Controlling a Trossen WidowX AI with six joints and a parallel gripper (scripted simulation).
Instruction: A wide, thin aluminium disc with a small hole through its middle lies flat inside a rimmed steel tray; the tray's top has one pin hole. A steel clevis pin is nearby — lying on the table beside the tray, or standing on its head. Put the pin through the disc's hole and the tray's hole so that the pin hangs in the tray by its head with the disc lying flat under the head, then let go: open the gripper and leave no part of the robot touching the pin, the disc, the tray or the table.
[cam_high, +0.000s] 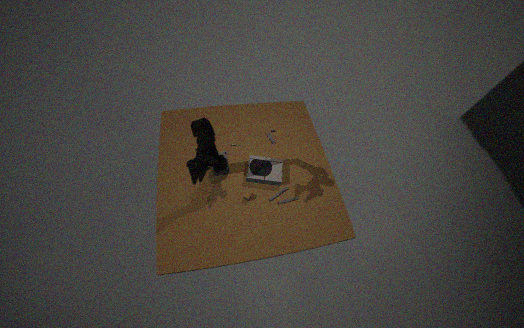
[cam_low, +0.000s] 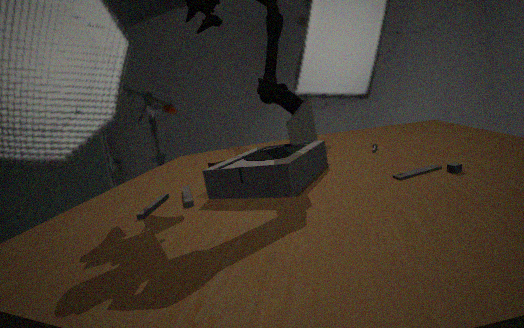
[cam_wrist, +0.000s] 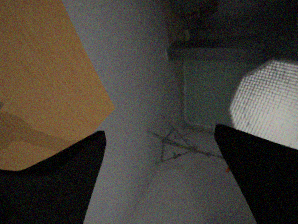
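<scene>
The steel clevis pin lies 54 cm to the left of my gripper tip, 52 cm below it and 25 cm ahead of it. Also, from my gripper tip: dark aluminium disc (47 cm below, 40 cm ahead, 29 cm to the left); then rimmed steel tray (49 cm below, 43 cm ahead, 27 cm to the left); then small block (64 cm to the left, 58 cm ahead, 52 cm below).
</scene>
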